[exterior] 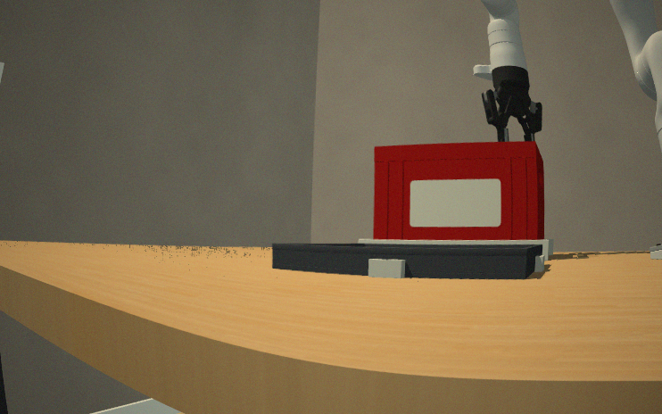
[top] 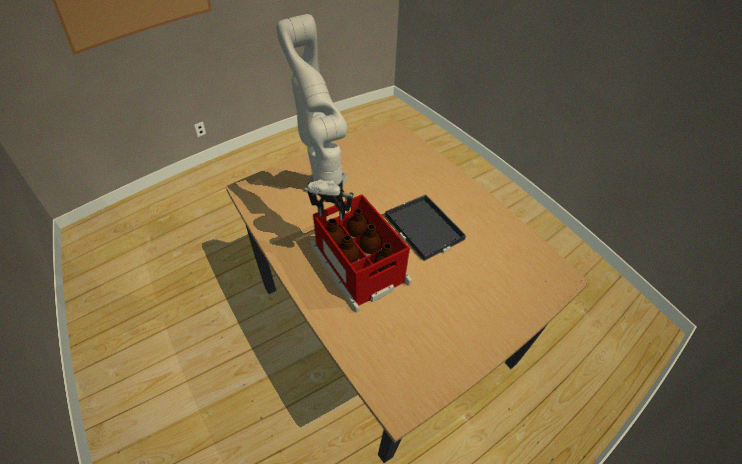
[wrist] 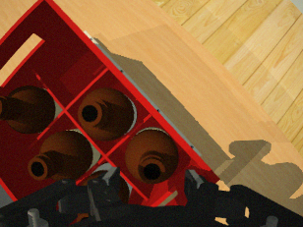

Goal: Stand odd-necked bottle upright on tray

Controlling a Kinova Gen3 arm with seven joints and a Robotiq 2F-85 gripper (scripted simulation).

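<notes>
Right now my hand is 8 cm short of the red crate, 6 cm to the right of it and 12 cm above it. The rest, counted from my hand: dark grey tray: 1 cm ahead, 35 cm to the left, 19 cm below; then glass bottle: 16 cm ahead, 12 cm to the left, 11 cm below.
</notes>
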